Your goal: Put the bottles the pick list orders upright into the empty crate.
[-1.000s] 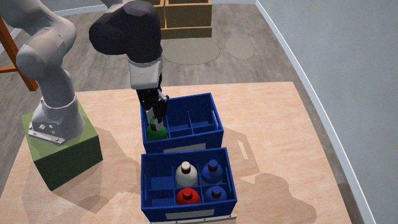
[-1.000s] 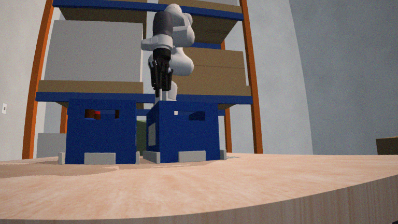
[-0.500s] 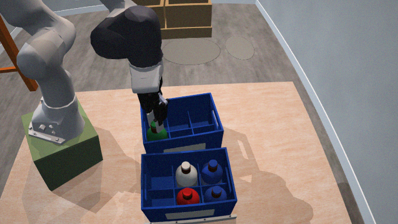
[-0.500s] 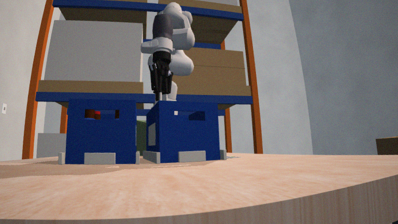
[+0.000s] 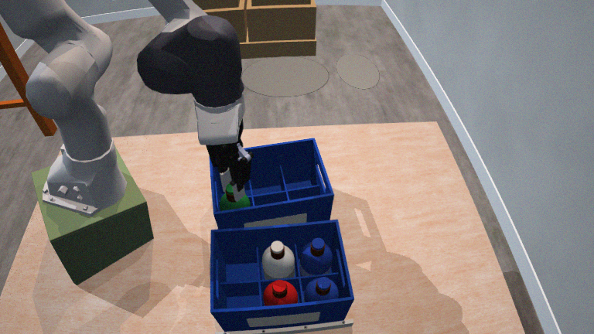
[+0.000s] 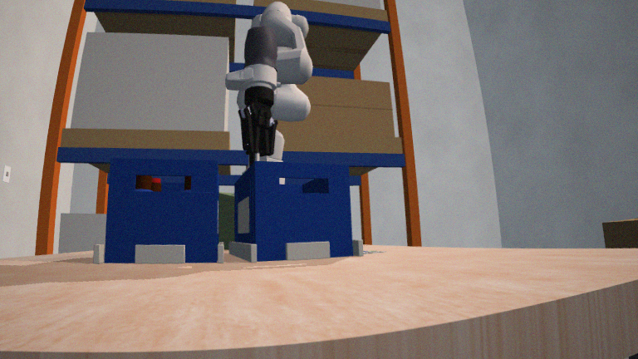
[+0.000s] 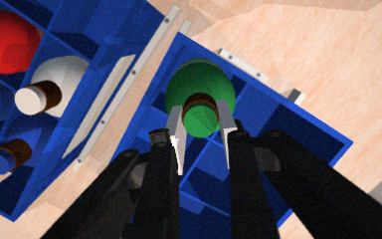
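The green-labelled bottle lies 80 mm below my hand. From my hand the other things lie so: red bottle: 90 mm ahead, 230 mm to the right, 120 mm below; then blue bottle: 180 mm ahead, 130 mm to the right, 120 mm below; then white bottle: 90 mm ahead, 140 mm to the right, 120 mm below.
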